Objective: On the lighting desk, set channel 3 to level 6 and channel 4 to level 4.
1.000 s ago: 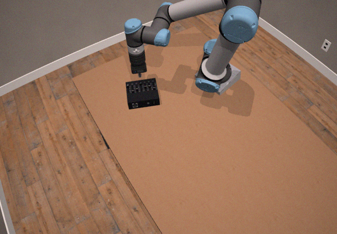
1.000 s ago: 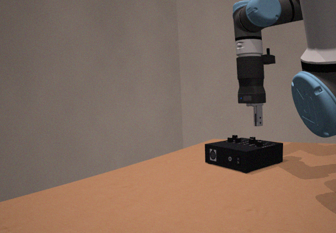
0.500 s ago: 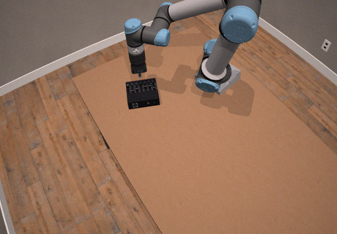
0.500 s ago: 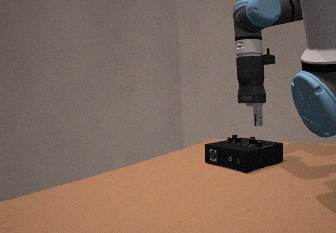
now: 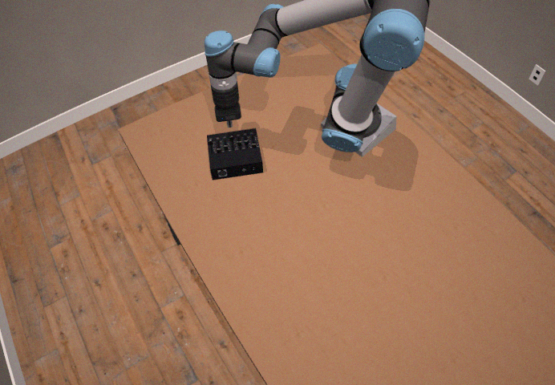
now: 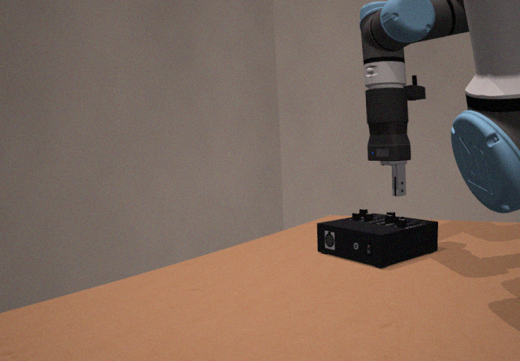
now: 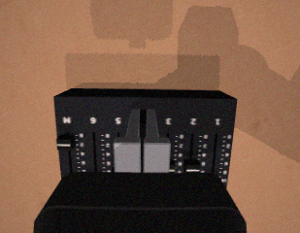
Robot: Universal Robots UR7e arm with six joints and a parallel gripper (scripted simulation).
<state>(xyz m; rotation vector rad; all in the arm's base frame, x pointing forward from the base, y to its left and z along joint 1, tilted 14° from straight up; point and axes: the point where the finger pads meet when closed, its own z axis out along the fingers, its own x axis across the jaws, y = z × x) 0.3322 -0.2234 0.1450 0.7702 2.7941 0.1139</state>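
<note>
Now: the channel 3 fader cap 50 mm to the left of my hand, 50 mm below it and 10 mm ahead of it. Round my hand: channel 2 fader cap 70 mm to the left, 50 mm below, 10 mm behind; then master fader cap 70 mm ahead, 50 mm below, 10 mm to the right; then channel 1 fader cap 90 mm to the left, 50 mm below, 20 mm behind.
</note>
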